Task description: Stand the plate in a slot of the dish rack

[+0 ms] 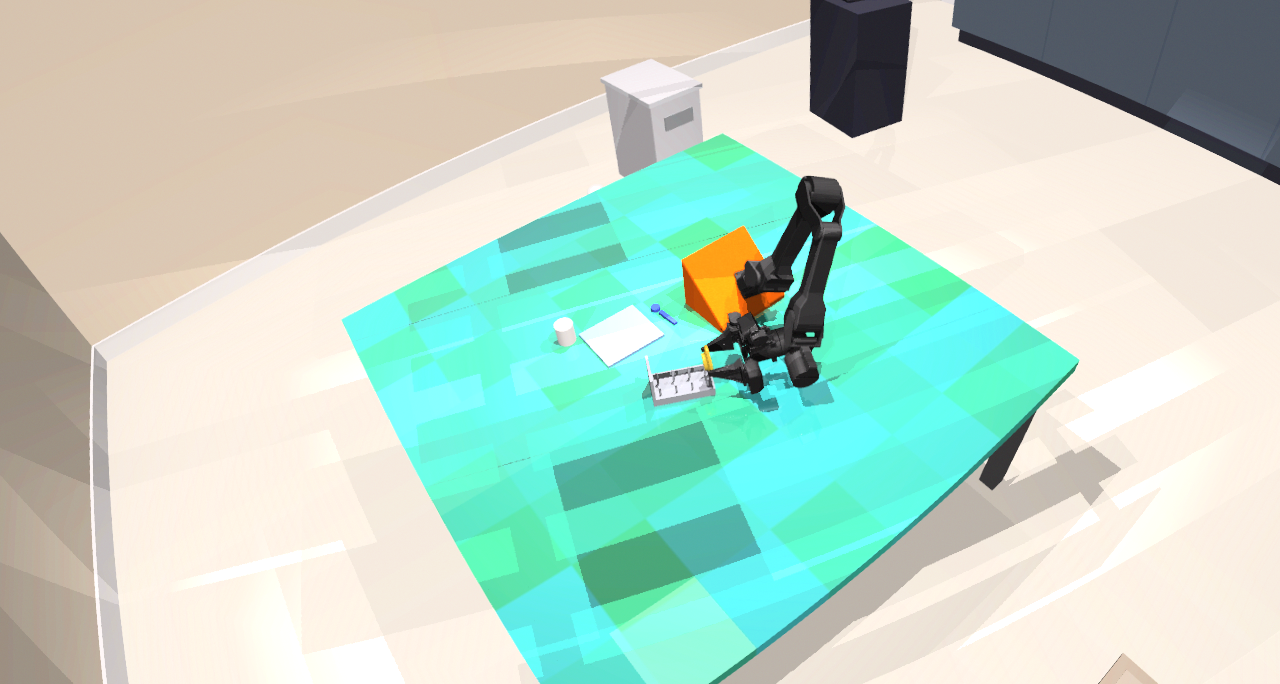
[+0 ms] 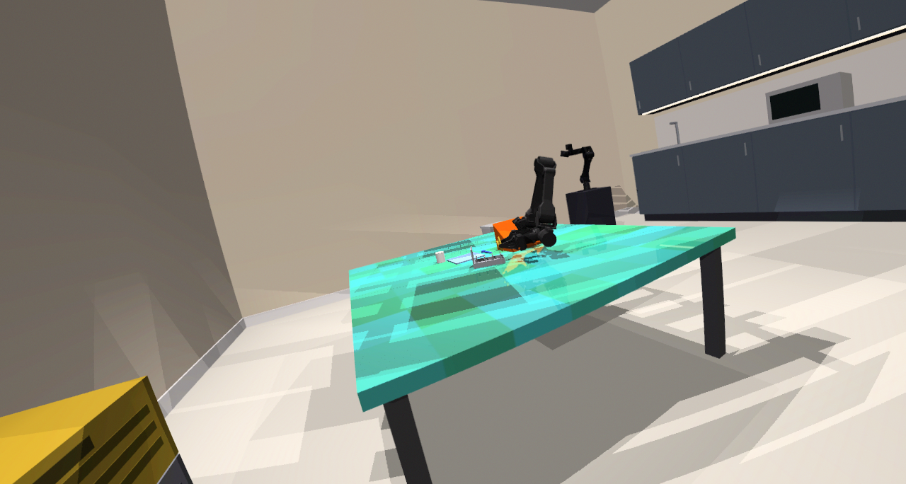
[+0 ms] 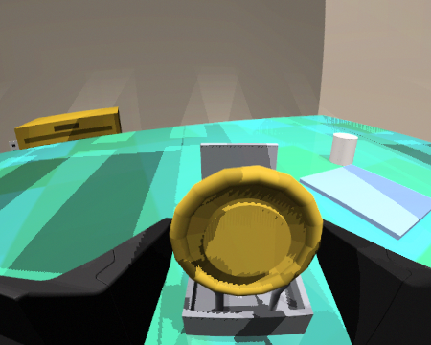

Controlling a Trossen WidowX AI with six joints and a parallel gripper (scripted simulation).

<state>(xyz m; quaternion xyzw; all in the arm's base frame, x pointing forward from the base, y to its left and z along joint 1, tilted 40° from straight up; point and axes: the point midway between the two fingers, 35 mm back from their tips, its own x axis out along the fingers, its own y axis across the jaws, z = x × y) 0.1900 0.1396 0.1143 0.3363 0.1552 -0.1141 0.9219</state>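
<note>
My gripper tip is now 50 mm short of the grey dish rack, 50 mm above it and 20 mm to the left of it. From my gripper tip the other things lie so: yellow plate 10 mm behind; then blue spoon 240 mm to the right, 70 mm below, 20 mm behind; then pale blue mat 230 mm to the right, 90 mm ahead, 70 mm below.
</note>
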